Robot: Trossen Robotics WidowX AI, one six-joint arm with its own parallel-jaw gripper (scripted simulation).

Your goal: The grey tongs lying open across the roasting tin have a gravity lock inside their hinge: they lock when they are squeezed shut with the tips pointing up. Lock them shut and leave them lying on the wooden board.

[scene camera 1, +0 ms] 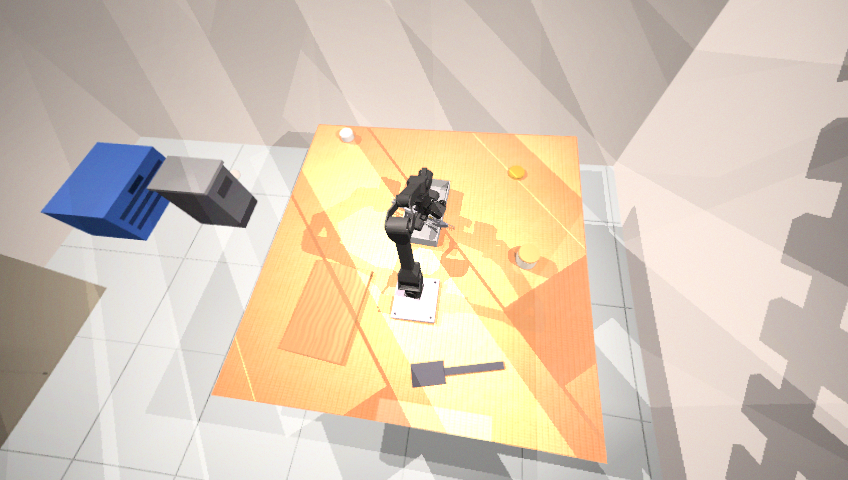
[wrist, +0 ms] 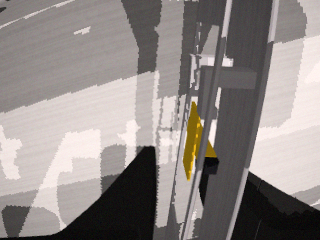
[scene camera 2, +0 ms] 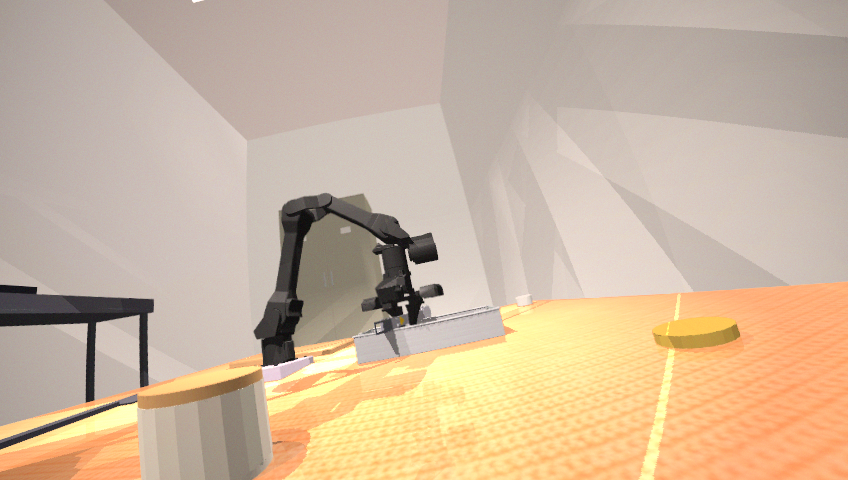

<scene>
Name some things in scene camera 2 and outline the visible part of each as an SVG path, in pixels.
The gripper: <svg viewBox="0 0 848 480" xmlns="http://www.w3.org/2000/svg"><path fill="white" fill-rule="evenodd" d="M387 269L384 271L385 274L382 275L383 281L375 288L378 296L364 299L361 304L362 312L383 308L382 311L386 311L393 318L403 315L402 305L398 306L397 302L407 300L409 304L405 304L405 307L408 311L409 326L417 324L421 304L425 303L423 299L444 296L443 288L440 284L420 287L419 291L414 291L410 278L411 271L409 271L408 266Z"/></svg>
A yellow disc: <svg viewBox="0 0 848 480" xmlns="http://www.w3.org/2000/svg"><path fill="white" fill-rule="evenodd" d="M740 331L734 319L717 316L670 321L652 330L655 338L654 341L657 345L676 349L696 349L726 344L738 339Z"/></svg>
A lidded white pot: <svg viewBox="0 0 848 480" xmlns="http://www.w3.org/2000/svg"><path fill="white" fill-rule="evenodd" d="M262 367L246 366L210 372L168 382L138 393L137 427L141 480L252 480L264 471L272 461L273 444Z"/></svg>
</scene>
